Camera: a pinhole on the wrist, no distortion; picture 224 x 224 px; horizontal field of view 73.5 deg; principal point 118.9 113.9 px. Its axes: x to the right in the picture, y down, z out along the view. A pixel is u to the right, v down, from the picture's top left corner.
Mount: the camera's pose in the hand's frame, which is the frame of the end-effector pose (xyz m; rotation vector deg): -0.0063 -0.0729 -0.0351 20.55 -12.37 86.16
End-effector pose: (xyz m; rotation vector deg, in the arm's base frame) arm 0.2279 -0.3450 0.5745 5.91 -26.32 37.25
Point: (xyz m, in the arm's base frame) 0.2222 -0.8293 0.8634
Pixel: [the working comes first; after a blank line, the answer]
In the camera's frame: -0.1632 0.1708 0.4853

68.5 166.7
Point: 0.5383 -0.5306 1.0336
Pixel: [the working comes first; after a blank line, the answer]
In the camera's frame: -0.1126 -0.2933 0.4742

83.3 21.1
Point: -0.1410 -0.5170 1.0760
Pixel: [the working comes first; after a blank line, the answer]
In the camera's frame: 0.3553 0.1941 0.5581

214.4 166.1
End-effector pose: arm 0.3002 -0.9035 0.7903 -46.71 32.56 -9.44
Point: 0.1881 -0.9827 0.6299
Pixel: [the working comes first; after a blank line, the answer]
In the camera's frame: 0.0759 -0.0185 -0.2036

behind the camera
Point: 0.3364 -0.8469 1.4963
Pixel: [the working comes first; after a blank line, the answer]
In the camera's frame: -0.2237 0.3099 0.5668

59.7 195.9
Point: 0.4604 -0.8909 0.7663
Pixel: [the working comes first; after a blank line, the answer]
In the camera's frame: 0.1318 -0.1316 0.0884

outside the picture
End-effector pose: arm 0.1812 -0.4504 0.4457 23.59 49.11 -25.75
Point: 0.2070 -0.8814 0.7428
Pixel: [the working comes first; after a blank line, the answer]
In the camera's frame: -0.0549 0.1603 0.4866

102.0 163.3
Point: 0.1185 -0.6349 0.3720
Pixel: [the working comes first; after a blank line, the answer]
In the camera's frame: -0.0960 -0.0661 0.0953

outside the picture
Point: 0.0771 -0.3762 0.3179
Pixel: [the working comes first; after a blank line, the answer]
In the camera's frame: 0.0050 -0.0444 -0.1514

behind the camera
